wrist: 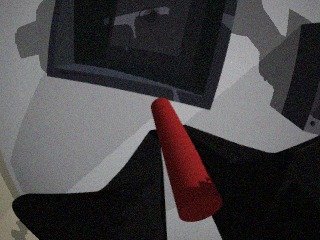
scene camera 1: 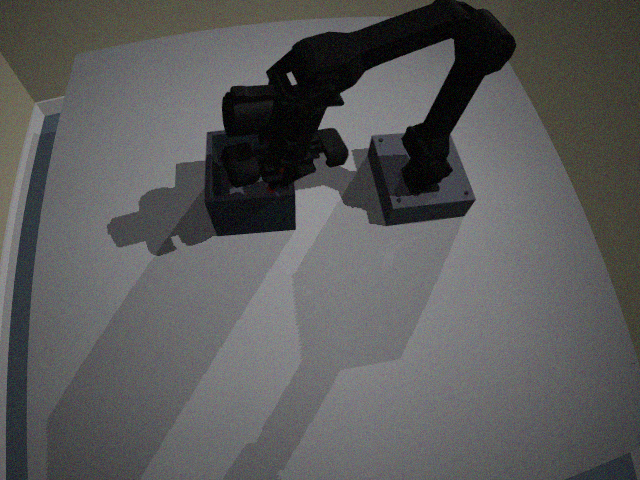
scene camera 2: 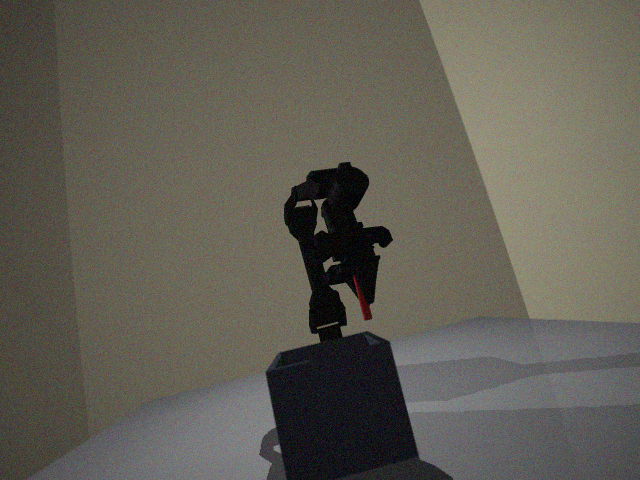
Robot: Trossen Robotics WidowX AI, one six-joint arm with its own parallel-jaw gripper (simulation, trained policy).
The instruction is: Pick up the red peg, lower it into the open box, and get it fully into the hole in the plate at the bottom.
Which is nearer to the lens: the red peg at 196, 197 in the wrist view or the dark box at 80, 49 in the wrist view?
The red peg.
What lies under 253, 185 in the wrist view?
My gripper.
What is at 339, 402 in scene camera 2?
A dark box.
